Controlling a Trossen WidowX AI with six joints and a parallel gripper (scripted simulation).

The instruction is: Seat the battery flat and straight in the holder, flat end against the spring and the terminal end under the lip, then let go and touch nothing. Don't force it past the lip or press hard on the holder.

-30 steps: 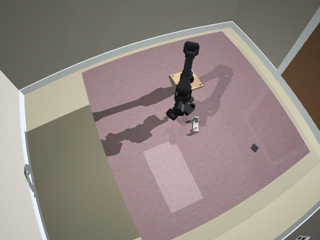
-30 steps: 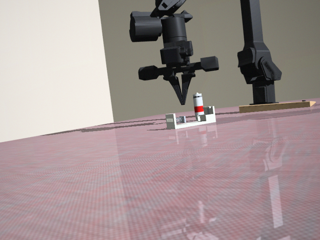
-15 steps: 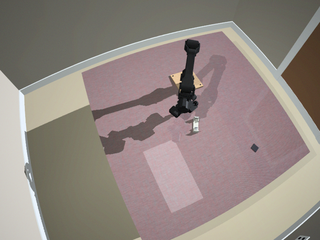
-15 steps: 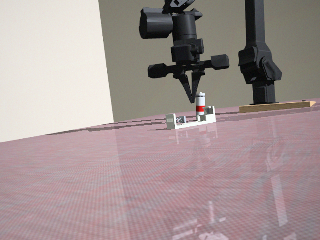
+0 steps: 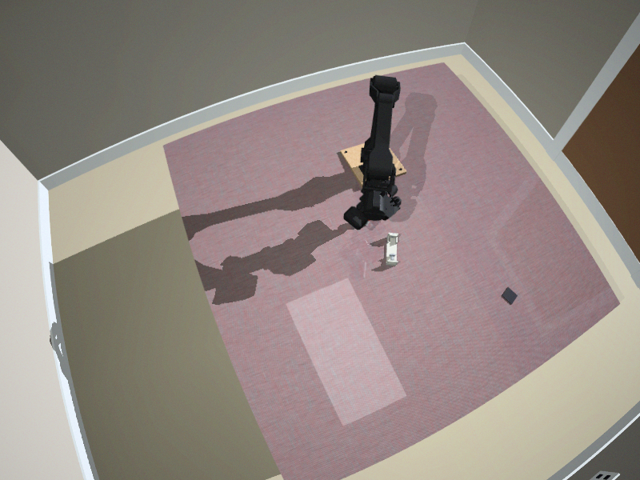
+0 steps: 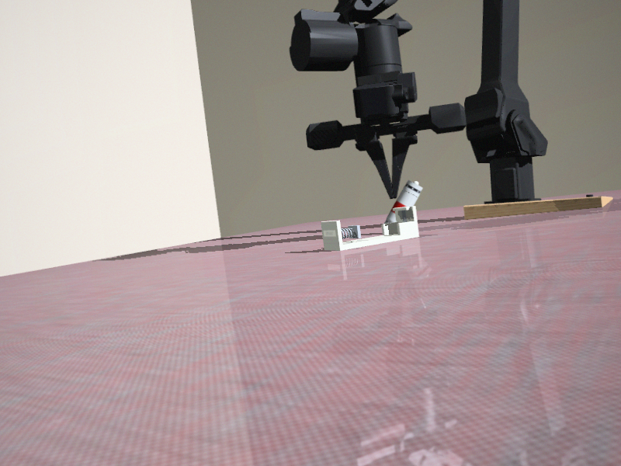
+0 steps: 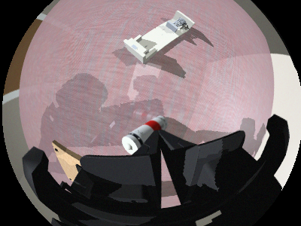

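Right now the battery is 10 mm to the left of my gripper tip, 10 mm below it and 10 mm behind it.
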